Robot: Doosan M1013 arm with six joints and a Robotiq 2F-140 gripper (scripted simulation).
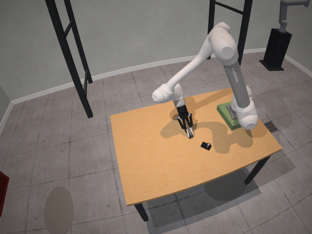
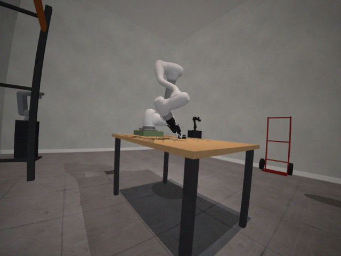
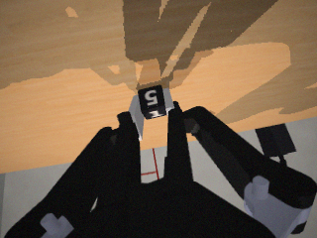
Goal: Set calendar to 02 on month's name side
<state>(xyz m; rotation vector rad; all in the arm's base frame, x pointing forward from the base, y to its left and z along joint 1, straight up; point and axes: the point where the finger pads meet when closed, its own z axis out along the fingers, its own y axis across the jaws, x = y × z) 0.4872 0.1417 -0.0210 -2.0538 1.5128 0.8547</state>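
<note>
Now: the black number cube 2 cm to the left of my hand, 2 cm below it and 1 cm behind it.
</note>
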